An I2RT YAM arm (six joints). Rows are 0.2 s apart.
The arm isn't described. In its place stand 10 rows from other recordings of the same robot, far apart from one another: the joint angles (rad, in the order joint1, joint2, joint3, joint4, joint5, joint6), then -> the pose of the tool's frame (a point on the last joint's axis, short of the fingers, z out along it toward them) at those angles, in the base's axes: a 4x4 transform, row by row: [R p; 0 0 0 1], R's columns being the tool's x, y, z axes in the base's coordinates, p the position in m.
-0.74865, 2.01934, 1.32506, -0.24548, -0.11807, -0.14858 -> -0.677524 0.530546 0.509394 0.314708; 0.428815 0.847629 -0.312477 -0.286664; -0.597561 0.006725 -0.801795 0.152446; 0 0 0 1
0.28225, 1.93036, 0.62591, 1.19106, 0.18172, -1.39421 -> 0.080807 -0.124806 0.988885 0.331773; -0.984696 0.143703 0.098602 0.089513; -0.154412 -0.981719 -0.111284 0.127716; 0 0 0 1
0.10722, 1.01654, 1.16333, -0.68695, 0.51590, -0.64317 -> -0.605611 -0.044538 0.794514 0.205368; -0.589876 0.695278 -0.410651 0.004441; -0.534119 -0.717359 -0.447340 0.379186; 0 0 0 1
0.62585, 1.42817, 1.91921, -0.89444, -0.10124, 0.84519 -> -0.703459 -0.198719 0.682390 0.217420; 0.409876 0.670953 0.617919 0.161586; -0.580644 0.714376 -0.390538 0.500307; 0 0 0 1
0.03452, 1.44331, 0.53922, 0.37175, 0.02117, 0.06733 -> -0.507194 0.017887 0.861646 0.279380; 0.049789 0.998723 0.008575 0.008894; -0.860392 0.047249 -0.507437 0.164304; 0 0 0 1
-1.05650, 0.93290, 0.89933, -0.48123, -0.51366, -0.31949 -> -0.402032 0.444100 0.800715 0.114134; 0.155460 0.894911 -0.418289 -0.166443; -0.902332 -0.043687 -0.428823 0.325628; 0 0 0 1
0.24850, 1.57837, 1.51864, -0.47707, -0.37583, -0.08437 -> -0.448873 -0.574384 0.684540 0.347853; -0.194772 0.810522 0.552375 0.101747; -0.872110 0.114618 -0.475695 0.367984; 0 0 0 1
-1.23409, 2.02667, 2.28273, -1.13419, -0.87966, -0.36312 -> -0.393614 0.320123 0.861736 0.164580; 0.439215 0.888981 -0.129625 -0.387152; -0.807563 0.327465 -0.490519 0.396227; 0 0 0 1
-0.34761, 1.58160, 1.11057, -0.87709, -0.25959, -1.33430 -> -0.483107 -0.826799 0.288115 0.277969; -0.824325 0.540421 0.168623 -0.090995; -0.295121 -0.156038 -0.942632 0.214040; 0 0 0 1
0.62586, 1.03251, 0.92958, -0.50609, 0.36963, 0.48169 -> -0.552678 -0.056458 0.831480 0.187817; 0.133545 0.978811 0.155228 0.119884; -0.822626 0.196831 -0.533427 0.313356; 0 0 0 1
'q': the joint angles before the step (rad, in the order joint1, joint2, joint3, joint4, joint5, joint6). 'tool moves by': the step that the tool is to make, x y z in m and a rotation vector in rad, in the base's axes. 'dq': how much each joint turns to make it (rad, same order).
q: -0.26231, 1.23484, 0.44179, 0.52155, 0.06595, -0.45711
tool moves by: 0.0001, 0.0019, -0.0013, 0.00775, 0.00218, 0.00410
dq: 0.00757, 0.00122, -0.00308, -0.00030, 0.00146, 0.00763
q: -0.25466, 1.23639, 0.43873, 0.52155, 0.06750, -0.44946
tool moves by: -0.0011, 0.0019, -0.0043, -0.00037, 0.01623, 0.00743
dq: 0.00623, 0.00318, -0.01073, -0.00141, 0.00008, -0.00457
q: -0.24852, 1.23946, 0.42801, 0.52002, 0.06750, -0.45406
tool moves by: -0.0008, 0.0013, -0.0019, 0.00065, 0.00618, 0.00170
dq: 0.00469, -0.00045, -0.00621, -0.00040, 0.00312, 0.00003
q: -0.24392, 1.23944, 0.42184, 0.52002, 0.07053, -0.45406
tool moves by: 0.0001, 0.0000, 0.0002, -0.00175, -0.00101, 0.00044
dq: 0.00011, 0.00011, 0.00026, 0.00135, 0.00011, -0.00149
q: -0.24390, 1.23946, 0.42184, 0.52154, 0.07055, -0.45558
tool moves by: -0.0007, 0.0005, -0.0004, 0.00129, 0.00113, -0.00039
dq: 0.00148, -0.00307, -0.00296, -0.00162, 0.00150, 0.00149
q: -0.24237, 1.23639, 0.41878, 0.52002, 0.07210, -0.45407
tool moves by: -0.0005, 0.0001, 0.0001, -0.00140, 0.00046, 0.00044
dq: -0.00010, -0.00298, -0.00128, -0.00170, -0.00009, -0.00157
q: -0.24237, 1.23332, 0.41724, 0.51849, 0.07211, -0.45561
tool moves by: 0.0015, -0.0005, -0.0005, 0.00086, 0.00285, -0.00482
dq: 0.00017, 0.00934, 0.00468, 0.00157, 0.00472, 0.00162
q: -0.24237, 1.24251, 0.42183, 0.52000, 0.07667, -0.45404
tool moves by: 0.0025, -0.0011, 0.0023, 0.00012, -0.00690, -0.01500
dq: 0.00010, 0.00748, 0.01228, 0.00136, 0.01392, 0.00614
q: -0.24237, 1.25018, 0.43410, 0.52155, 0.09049, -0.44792
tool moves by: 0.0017, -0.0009, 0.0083, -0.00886, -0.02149, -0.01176
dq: -0.00014, -0.01257, 0.01989, -0.00946, 0.01212, -0.00006
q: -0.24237, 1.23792, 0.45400, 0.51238, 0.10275, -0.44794
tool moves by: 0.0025, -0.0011, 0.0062, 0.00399, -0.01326, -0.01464
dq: -0.00015, -0.00274, 0.02159, -0.01358, 0.01212, 0.01068
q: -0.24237, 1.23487, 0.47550, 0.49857, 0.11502, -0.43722
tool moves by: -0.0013, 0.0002, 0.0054, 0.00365, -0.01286, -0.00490
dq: -0.00004, -0.01988, 0.00750, -0.01667, 0.00302, 0.00769
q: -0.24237, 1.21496, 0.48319, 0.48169, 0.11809, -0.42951
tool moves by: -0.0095, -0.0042, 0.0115, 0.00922, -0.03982, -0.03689
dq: -0.02452, -0.06554, -0.00151, -0.03043, 0.00766, 0.02146
